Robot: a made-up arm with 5 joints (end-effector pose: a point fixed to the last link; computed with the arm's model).
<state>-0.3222 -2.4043 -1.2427 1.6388 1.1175</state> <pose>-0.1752 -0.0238 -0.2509 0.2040 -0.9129 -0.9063</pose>
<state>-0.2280 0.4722 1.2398 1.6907 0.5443</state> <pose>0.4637 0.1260 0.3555 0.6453 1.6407 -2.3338</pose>
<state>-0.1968 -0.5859 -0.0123 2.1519 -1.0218</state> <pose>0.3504 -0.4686 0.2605 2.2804 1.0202 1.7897</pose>
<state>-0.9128 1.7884 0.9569 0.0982 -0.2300</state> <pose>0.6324 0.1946 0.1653 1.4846 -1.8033 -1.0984</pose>
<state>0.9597 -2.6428 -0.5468 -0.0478 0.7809</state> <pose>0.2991 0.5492 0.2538 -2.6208 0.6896 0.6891</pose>
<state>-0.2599 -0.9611 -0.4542 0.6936 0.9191</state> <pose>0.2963 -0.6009 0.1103 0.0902 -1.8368 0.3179</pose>
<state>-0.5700 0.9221 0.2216 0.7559 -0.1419</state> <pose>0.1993 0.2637 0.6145 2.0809 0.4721 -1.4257</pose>
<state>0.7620 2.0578 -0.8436 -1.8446 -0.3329</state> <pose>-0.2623 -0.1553 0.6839 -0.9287 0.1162 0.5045</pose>
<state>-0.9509 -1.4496 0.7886 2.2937 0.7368</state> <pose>0.5158 -0.0343 0.2092 -0.0308 3.0758 -0.3954</pose>
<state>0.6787 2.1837 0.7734 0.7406 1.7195</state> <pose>0.5245 0.0828 0.5124 -0.7046 0.1561 1.1253</pose>
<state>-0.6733 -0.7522 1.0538 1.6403 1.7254</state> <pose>0.4609 0.0657 0.4033 1.0789 -1.4832 2.3821</pose>
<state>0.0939 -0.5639 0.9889 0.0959 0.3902</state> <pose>0.5363 0.0163 0.5792 -0.1928 -1.5280 2.0440</pose>
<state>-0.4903 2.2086 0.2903 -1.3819 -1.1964</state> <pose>0.3864 0.4296 0.4119 1.6257 -2.5791 -0.5056</pose>
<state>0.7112 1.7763 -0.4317 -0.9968 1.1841</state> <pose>-0.0440 -0.1818 0.8339 -0.3247 -0.4371 0.0193</pose>
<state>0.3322 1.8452 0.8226 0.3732 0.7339</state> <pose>0.5559 0.1184 0.4820 -1.4413 0.4608 1.5710</pose>
